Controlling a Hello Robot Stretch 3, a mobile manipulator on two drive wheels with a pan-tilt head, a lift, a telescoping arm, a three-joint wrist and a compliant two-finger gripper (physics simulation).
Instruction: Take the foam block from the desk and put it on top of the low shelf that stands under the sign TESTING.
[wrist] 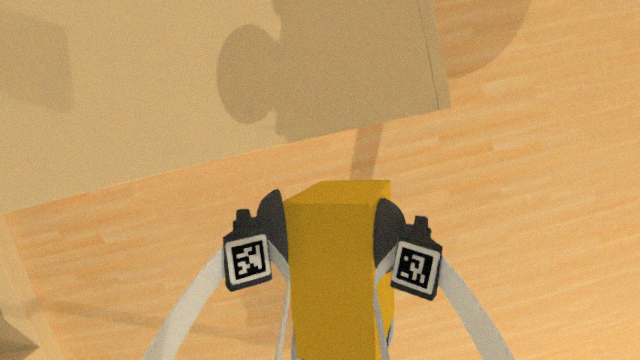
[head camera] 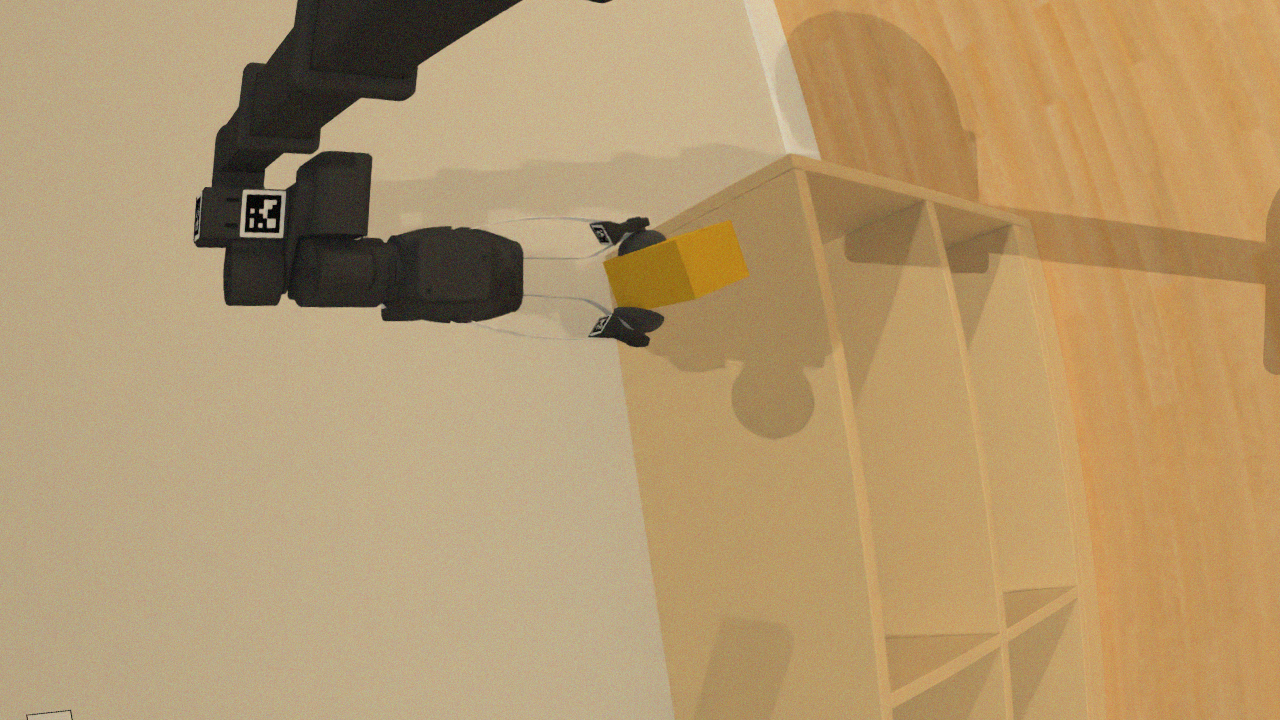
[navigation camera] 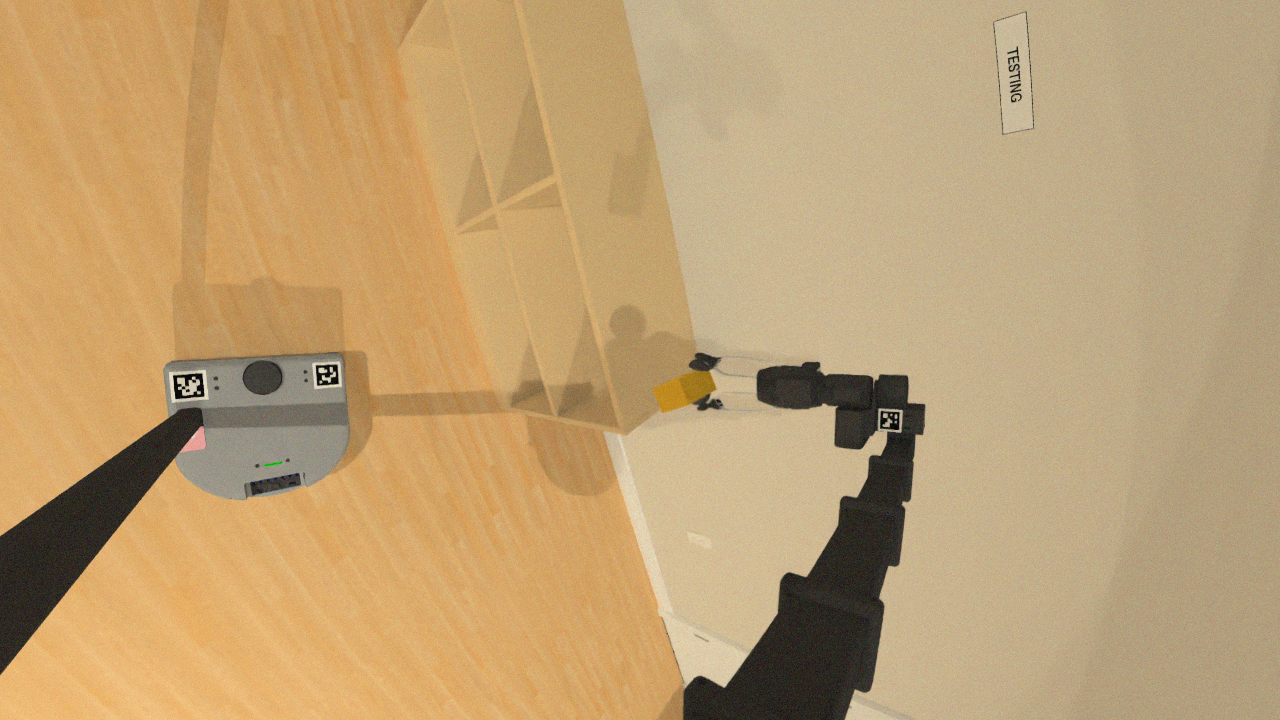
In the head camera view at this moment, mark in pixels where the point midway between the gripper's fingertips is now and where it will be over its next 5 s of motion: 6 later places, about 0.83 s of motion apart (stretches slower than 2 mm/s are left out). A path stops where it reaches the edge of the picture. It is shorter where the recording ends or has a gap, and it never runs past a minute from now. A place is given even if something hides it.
My gripper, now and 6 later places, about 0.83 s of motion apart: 659,281; 657,346; 654,449; 652,546; 649,583; 614,625; 602,675
